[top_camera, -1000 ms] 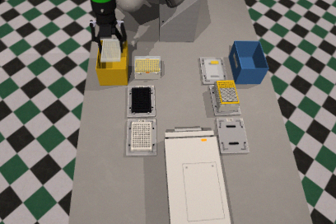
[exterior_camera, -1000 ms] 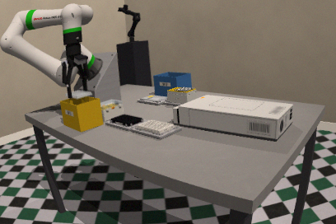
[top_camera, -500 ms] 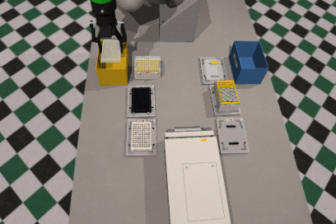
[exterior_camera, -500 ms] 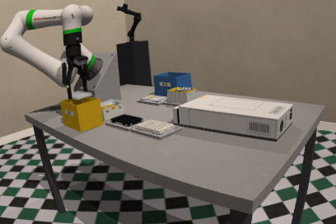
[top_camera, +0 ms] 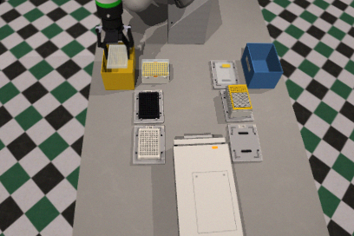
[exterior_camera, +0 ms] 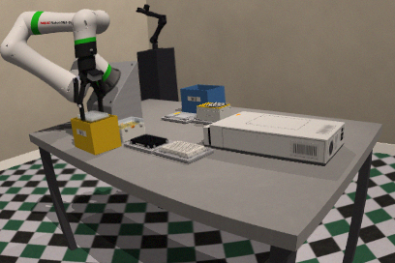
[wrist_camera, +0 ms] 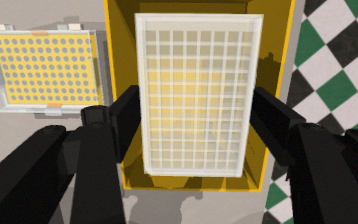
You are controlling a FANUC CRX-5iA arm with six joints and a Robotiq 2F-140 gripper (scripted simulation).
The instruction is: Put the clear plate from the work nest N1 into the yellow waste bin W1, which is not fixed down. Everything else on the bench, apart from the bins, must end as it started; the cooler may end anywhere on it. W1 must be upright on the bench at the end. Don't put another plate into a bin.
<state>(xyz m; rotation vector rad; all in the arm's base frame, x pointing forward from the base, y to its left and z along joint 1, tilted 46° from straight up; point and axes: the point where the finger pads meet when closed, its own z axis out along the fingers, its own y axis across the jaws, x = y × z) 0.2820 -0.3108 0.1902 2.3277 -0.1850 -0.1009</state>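
My hand is 11 cm above the yellow waste bin. Round my hand: black plate 19 cm ahead, 11 cm to the left, 13 cm below; white plate 37 cm ahead, 9 cm to the left, 13 cm below; clear plate 2 cm below.
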